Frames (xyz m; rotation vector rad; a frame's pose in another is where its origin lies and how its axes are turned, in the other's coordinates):
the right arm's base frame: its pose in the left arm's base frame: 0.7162 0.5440 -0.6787 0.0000 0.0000 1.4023
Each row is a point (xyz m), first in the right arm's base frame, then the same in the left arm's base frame.
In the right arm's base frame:
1: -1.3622 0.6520 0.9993
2: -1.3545 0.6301 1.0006
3: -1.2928 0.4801 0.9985
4: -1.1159 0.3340 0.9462
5: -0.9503 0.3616 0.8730
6: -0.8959 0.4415 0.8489
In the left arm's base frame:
1: -0.1550 -0.6896 0.3206
2: -0.1321 -0.6856 0.3219
3: 0.0261 -0.6500 0.3198
4: 0.1998 -0.5001 0.2675
5: 0.2004 -0.3322 0.1943
6: 0.1307 -0.2652 0.1702

